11 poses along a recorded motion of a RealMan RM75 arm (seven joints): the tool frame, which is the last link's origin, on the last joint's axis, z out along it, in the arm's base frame.
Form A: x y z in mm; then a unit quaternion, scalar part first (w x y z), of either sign.
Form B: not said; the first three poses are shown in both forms.
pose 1, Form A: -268.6, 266.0, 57.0, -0.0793, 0.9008, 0.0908, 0.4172
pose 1, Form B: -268.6, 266.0, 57.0, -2.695, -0.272, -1.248
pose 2, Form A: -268.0, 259.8, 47.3, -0.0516, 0.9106, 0.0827, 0.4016
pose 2, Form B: -268.0, 259.8, 47.3, -2.770, -0.252, -1.222
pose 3, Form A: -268.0, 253.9, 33.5, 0.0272, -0.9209, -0.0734, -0.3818
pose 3, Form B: -268.0, 253.9, 33.5, -2.844, -0.227, -1.179
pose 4, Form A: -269.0, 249.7, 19.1, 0.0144, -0.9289, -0.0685, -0.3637
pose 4, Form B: -269.0, 249.7, 19.1, -2.892, -0.213, -1.132
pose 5, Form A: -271.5, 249.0, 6.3, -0.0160, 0.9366, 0.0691, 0.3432
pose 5, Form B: -271.5, 249.0, 6.3, -2.913, -0.215, -1.067
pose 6, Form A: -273.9, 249.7, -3.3, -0.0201, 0.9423, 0.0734, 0.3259
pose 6, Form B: -273.9, 249.7, -3.3, -2.923, -0.228, -1.011
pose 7, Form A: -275.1, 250.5, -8.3, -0.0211, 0.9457, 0.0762, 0.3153
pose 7, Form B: -275.1, 250.5, -8.3, -2.932, -0.236, -0.977
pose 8, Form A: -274.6, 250.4, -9.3, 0.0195, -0.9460, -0.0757, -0.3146
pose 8, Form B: -274.6, 250.4, -9.3, -2.936, -0.235, -0.976
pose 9, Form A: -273.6, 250.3, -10.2, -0.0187, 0.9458, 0.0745, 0.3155
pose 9, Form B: -273.6, 250.3, -10.2, -2.936, -0.231, -0.980
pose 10, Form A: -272.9, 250.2, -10.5, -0.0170, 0.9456, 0.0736, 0.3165
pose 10, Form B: -272.9, 250.2, -10.5, -2.939, -0.229, -0.984
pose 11, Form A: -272.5, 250.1, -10.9, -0.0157, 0.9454, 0.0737, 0.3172
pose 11, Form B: -272.5, 250.1, -10.9, -2.941, -0.229, -0.987
